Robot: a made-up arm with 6 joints.
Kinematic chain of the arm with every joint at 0, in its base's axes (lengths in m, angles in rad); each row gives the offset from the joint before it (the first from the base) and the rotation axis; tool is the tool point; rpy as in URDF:
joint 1: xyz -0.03 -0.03 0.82 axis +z
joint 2: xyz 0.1 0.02 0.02 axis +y
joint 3: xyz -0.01 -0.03 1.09 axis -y
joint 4: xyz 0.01 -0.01 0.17 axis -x
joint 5: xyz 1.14 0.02 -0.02 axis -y
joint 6: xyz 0.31 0 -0.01 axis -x
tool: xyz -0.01 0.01 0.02 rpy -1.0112 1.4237 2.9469
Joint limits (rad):
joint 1: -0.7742..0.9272
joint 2: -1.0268..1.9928
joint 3: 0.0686..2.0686
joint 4: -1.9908..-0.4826
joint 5: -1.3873..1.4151
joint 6: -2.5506..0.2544
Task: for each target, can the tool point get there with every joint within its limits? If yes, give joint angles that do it. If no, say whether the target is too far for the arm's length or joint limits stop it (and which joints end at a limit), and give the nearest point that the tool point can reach.
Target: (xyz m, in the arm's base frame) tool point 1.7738 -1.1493 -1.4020
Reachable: no: too far | nearest point 1.5182 -0.9907 -0.8720 | short by 0.609 m
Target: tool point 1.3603 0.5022 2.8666
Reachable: yes | joints 0.5119 0.5895 1.3562 -1.1096 0.9529 -2.0241
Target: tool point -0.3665 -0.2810 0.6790
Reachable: no: joint limits stop it (at a limit: joint 1, joint 2, joint 3, joint 4, joint 5, joint 6) | nearest point 0.4770 -0.3461 -0.6694 | short by 1.592 m
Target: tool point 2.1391 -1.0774 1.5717
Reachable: yes | joints -0.3884 1.0338 0.9037 -0.7680 0.8502 -0.1163
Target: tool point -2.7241 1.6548 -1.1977
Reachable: no: too far | nearest point -1.8384 1.1009 1.0448 | short by 2.474 m
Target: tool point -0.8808 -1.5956 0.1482
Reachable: no: joint limits stop it (at a limit: joint 1, joint 2, joint 3, joint 4, joint 5) | nearest point -1.1600 -1.7376 1.0201 | short by 0.926 m
